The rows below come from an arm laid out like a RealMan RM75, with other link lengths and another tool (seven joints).
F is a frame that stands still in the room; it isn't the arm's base.
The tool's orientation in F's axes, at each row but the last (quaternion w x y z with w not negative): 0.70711, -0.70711, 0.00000, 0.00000; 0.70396, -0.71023, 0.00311, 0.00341; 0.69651, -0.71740, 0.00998, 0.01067; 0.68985, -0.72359, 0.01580, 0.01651; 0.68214, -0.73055, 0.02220, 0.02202; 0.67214, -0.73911, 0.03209, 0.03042; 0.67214, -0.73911, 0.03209, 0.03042; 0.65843, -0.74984, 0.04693, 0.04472; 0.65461, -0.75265, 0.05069, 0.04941; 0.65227, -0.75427, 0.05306, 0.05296; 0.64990, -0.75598, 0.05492, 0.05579; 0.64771, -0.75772, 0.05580, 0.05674; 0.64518, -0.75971, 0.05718, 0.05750
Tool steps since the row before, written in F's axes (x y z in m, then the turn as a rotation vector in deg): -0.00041, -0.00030, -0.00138, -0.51, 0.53, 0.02; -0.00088, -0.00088, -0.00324, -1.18, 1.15, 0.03; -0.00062, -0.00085, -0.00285, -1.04, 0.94, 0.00; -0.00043, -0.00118, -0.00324, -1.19, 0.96, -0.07; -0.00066, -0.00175, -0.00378, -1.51, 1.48, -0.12; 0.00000, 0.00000, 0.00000, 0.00, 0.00, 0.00; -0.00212, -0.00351, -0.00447, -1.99, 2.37, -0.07; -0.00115, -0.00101, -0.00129, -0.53, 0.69, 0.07; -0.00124, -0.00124, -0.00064, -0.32, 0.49, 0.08; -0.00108, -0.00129, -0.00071, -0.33, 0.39, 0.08; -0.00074, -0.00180, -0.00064, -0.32, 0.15, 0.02; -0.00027, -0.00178, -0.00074, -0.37, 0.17, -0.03; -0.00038, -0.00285, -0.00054, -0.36, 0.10, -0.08
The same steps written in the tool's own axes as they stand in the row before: -0.00041, 0.00138, -0.00030, -0.51, -0.02, 0.53; -0.00085, 0.00326, -0.00085, -1.18, -0.03, 1.15; -0.00054, 0.00289, -0.00076, -1.04, 0.00, 0.94; -0.00028, 0.00331, -0.00102, -1.19, 0.08, 0.96; -0.00042, 0.00392, -0.00149, -1.50, 0.11, 1.49; 0.00000, 0.00000, 0.00000, 0.00, 0.00, 0.00; -0.00169, 0.00495, -0.00307, -1.99, 0.02, 2.37; -0.00096, 0.00155, -0.00083, -0.54, -0.09, 0.68; -0.00112, 0.00097, -0.00113, -0.33, -0.10, 0.48; -0.00095, 0.00104, -0.00116, -0.34, -0.09, 0.38; -0.00061, 0.00101, -0.00167, -0.32, 0.01, 0.15; -0.00013, 0.00104, -0.00164, -0.36, 0.06, 0.18; -0.00025, 0.00105, -0.00272, -0.34, 0.12, 0.12
